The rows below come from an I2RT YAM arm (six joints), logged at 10 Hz.
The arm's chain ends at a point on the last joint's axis. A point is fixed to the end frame.
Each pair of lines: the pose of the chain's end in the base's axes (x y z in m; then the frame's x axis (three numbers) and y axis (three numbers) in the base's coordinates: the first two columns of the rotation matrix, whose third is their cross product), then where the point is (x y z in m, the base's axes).
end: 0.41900 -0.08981 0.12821 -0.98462 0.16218 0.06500 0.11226 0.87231 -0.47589
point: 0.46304 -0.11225 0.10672
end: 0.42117 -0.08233 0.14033 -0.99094 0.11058 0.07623 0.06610 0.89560 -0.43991
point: 0.46612 -0.10166 0.11773
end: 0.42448 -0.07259 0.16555 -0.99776 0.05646 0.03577 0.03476 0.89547 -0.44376
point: 0.47129 -0.08955 0.14491
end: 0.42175 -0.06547 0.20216 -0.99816 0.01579 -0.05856 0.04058 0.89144 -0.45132
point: 0.47093 -0.08071 0.18623
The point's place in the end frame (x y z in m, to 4 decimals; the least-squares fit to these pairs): -0.0484 -0.0044 0.0233
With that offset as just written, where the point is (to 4 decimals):
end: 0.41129 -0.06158 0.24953 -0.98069 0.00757 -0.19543 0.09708 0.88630 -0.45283
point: 0.4623 -0.0766 0.2407
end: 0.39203 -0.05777 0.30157 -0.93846 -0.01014 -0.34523 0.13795 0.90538 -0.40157
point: 0.4442 -0.0712 0.3003
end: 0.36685 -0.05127 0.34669 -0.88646 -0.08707 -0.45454 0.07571 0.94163 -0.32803
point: 0.4201 -0.0588 0.3508
